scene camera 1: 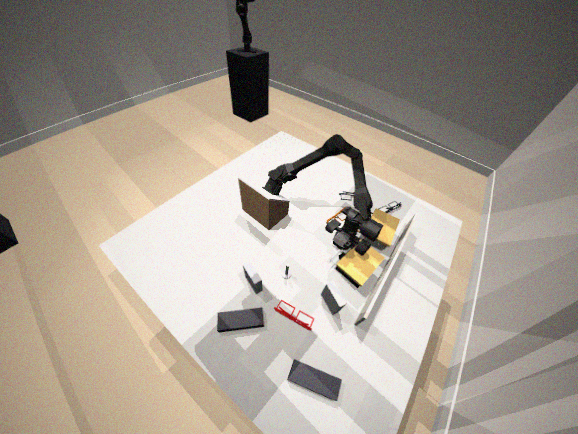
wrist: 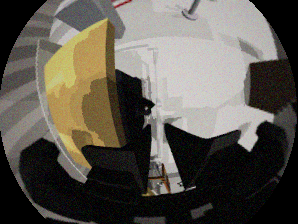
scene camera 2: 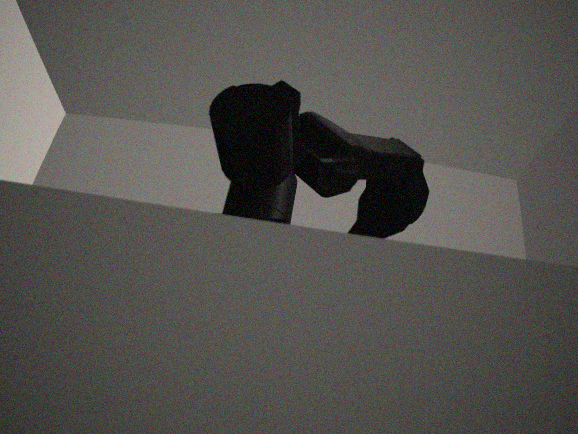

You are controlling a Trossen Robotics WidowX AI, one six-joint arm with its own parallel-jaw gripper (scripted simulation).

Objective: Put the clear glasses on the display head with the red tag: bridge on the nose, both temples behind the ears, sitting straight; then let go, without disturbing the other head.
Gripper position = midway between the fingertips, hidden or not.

Note:
In view: my gripper [scene camera 1: 343, 248], a dark flat panel [scene camera 1: 252, 318], a dark flat panel [scene camera 1: 318, 381] and a long pale panel [wrist: 47, 49].
My gripper also shows in the wrist view [wrist: 157, 126].

